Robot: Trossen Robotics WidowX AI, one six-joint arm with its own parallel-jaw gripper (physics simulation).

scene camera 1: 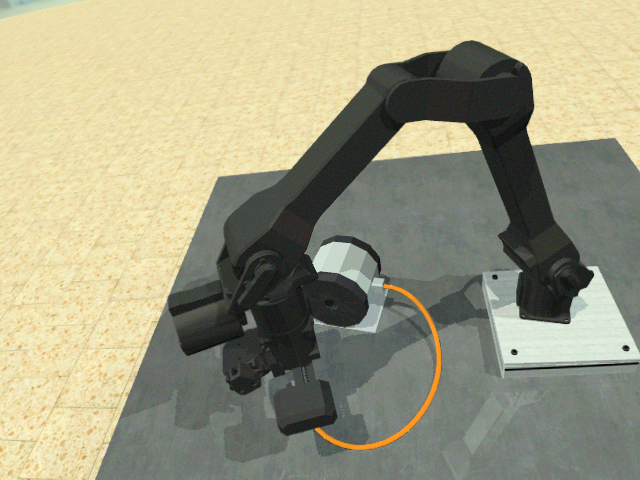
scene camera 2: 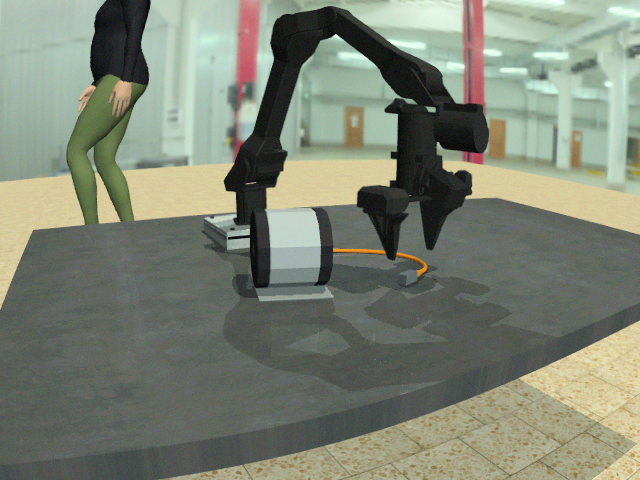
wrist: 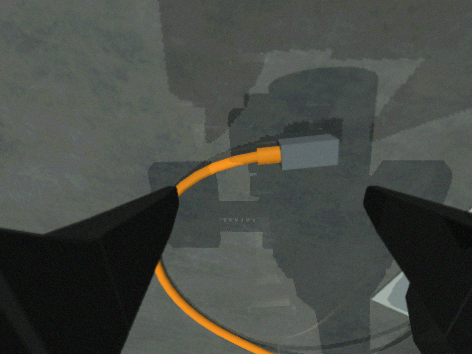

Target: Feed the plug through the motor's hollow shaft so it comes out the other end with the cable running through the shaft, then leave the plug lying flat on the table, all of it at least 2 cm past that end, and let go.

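Seen in the pictures: gripper, between the fingertips: (scene camera 2: 411, 254) (wrist: 270, 195); arm's base, origin of its link: (scene camera 1: 543, 304).
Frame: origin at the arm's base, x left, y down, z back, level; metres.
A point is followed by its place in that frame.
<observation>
The motor (scene camera 1: 345, 260) @(x 0.015, y -0.070, z -0.271 m) (scene camera 2: 294, 248) @(x 0.007, y -0.033, z -0.337 m), a light grey drum with black end caps, lies on its side on a pale base plate (scene camera 2: 294, 295) @(x 0.008, y 0.029, z -0.335 m). The shaft hole (scene camera 1: 331, 303) @(x 0.048, y -0.012, z -0.292 m) shows in one end cap. An orange cable (scene camera 1: 438, 351) @(x 0.087, y 0.018, z -0.134 m) (scene camera 2: 361, 251) @(x 0.164, y 0.028, z -0.143 m) (wrist: 230, 164) @(x 0.211, y 0.021, z -0.283 m) curves from a small block (scene camera 1: 378, 283) @(x 0.016, y -0.029, z -0.227 m) on the motor's side to the grey plug (scene camera 2: 407, 277) @(x 0.170, y 0.019, z -0.321 m) (wrist: 309, 152) @(x 0.177, y 0.017, z -0.309 m). The plug lies on the table, outside the shaft; the arm hides it in scene camera 1. My gripper (scene camera 2: 411, 253) @(x 0.190, y -0.003, z -0.286 m) (wrist: 270, 195) @(x 0.190, y -0.003, z -0.286 m) is open and empty above the table, its fingertips either side of the plug's column in the wrist view.
The arm's white base plate (scene camera 1: 563, 341) @(x 0.062, y -0.002, z 0.022 m) (scene camera 2: 219, 224) @(x -0.062, y 0.002, z -0.008 m) is bolted to the dark table (scene camera 1: 413, 196) @(x -0.274, y 0.030, z -0.222 m) (scene camera 2: 129, 351) @(x -0.195, y 0.031, z -0.477 m). The arm arches over the table beside the motor. A pale corner (wrist: 387, 295) @(x 0.052, y 0.028, z -0.238 m) shows beside a finger in the wrist view. A person (scene camera 2: 105, 118) stands beyond the table.
</observation>
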